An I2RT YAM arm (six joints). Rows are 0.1 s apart.
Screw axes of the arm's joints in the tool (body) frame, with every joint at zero. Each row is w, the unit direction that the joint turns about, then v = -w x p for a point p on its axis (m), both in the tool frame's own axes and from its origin. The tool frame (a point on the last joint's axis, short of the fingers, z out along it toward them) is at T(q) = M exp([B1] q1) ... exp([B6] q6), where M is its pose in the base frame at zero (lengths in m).
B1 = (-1, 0, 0, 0, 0.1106, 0)
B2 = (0, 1, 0, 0.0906, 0, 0.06)
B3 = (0, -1, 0, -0.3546, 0, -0.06)
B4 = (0, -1, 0, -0.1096, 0, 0)
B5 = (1, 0, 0, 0, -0.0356, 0)
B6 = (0, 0, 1, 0, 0, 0)
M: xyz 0.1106 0 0.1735 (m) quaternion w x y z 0.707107 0 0.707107 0
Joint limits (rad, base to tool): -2.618..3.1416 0..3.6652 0..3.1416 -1.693..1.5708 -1.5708..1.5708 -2.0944..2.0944
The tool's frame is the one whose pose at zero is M.
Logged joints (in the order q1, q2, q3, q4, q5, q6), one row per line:
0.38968 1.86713 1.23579 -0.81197 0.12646 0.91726
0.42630 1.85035 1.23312 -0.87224 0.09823 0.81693
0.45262 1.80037 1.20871 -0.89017 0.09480 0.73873
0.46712 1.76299 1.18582 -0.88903 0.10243 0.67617
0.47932 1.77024 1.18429 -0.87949 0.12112 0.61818
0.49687 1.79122 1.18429 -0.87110 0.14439 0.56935
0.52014 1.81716 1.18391 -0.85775 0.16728 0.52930
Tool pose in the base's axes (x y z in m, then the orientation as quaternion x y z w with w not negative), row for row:
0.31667 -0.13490 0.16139 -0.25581 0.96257 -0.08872 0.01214
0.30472 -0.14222 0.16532 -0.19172 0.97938 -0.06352 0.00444
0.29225 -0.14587 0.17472 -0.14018 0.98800 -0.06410 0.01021
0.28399 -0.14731 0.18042 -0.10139 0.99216 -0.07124 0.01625
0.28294 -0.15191 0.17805 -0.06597 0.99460 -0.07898 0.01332
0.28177 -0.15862 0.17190 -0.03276 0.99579 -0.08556 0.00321
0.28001 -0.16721 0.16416 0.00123 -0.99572 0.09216 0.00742
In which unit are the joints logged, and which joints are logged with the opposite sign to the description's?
The joints are logged in radians. Opposite sign: q1, q6.
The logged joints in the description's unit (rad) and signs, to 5 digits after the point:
-0.38968 1.86713 1.23579 -0.81197 0.12646 -0.91726
-0.42630 1.85035 1.23312 -0.87224 0.09823 -0.81693
-0.45262 1.80037 1.20871 -0.89017 0.09480 -0.73873
-0.46712 1.76299 1.18582 -0.88903 0.10243 -0.67617
-0.47932 1.77024 1.18429 -0.87949 0.12112 -0.61818
-0.49687 1.79122 1.18429 -0.87110 0.14439 -0.56935
-0.52014 1.81716 1.18391 -0.85775 0.16728 -0.52930

